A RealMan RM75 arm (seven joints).
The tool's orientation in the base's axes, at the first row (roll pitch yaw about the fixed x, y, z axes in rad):
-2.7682, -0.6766, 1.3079
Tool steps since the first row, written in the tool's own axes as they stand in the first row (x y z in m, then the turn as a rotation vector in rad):
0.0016, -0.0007, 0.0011, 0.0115, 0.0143, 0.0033
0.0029, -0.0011, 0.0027, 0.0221, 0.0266, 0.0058
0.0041, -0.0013, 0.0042, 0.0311, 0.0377, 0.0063
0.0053, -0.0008, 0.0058, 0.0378, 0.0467, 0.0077
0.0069, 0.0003, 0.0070, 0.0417, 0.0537, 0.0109
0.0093, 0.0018, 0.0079, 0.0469, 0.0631, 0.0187
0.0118, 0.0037, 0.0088, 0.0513, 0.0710, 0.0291
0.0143, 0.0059, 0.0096, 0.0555, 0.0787, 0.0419
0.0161, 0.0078, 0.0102, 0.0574, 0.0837, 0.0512
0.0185, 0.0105, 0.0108, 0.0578, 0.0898, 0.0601
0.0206, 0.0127, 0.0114, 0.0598, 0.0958, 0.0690
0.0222, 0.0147, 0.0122, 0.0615, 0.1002, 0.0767
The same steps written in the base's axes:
-0.0006, 0.0019, 0.0004, 0.0154, 0.0105, 0.0007
-0.0010, 0.0040, 0.0002, 0.0288, 0.0199, 0.0021
-0.0013, 0.0059, -0.0001, 0.0412, 0.0268, 0.0042
-0.0009, 0.0078, -0.0007, 0.0509, 0.0325, 0.0048
0.0003, 0.0098, -0.0008, 0.0577, 0.0374, 0.0029
0.0020, 0.0122, -0.0004, 0.0662, 0.0463, -0.0022
0.0042, 0.0146, -0.0001, 0.0726, 0.0562, -0.0092
0.0066, 0.0170, 0.0003, 0.0783, 0.0677, -0.0181
0.0087, 0.0187, 0.0005, 0.0816, 0.0751, -0.0250
0.0116, 0.0208, 0.0008, 0.0857, 0.0811, -0.0330
0.0141, 0.0227, 0.0010, 0.0901, 0.0884, -0.0399
0.0161, 0.0244, 0.0009, 0.0931, 0.0946, -0.0457

